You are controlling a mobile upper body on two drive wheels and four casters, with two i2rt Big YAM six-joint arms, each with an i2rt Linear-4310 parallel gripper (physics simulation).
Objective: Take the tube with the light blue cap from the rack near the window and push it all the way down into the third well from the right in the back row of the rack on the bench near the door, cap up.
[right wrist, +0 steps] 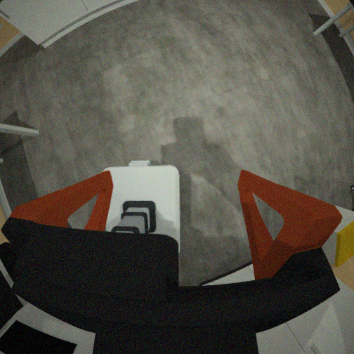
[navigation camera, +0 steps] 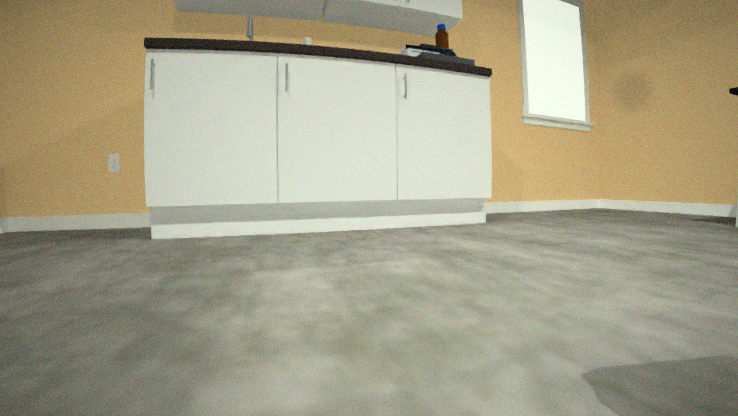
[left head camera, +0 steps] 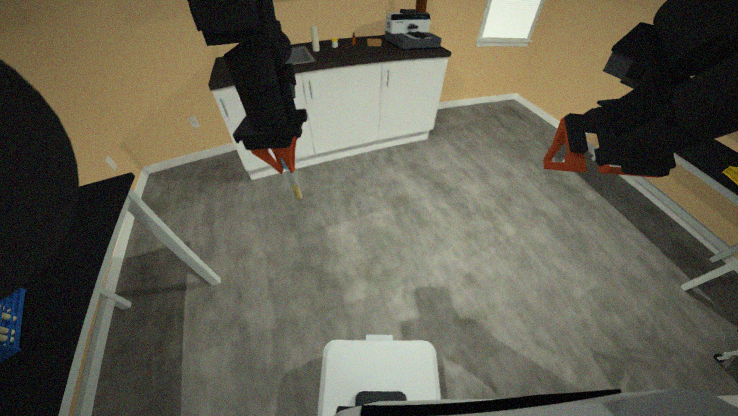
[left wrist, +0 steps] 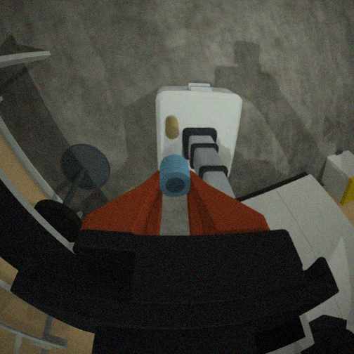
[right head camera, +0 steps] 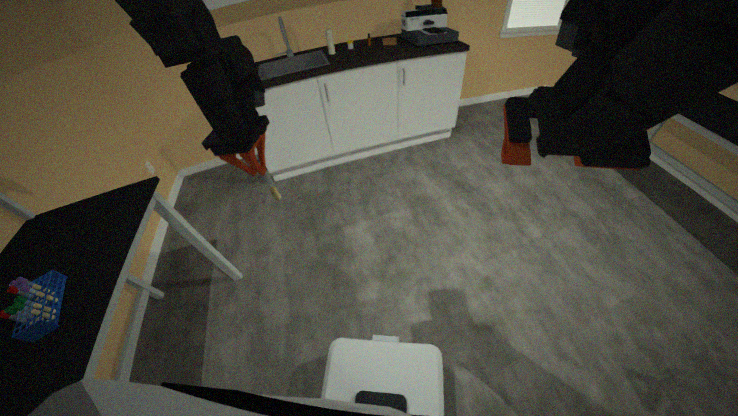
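Note:
My left gripper is shut on the tube with the light blue cap. The tube hangs tilted in the air, cap end up between the fingers, its yellowish lower end pointing down over the floor. In the left wrist view the light blue cap shows at the fingertips. My right gripper is open and empty. A blue rack stands on the black bench at the left, far from both grippers. It holds tubes with red, green and purple caps; its wells are too small to tell apart.
White cabinets with a sink and a device stand ahead. A window is at the back right. Another black bench top is at the right. A stool base shows in the left wrist view. My white base is below.

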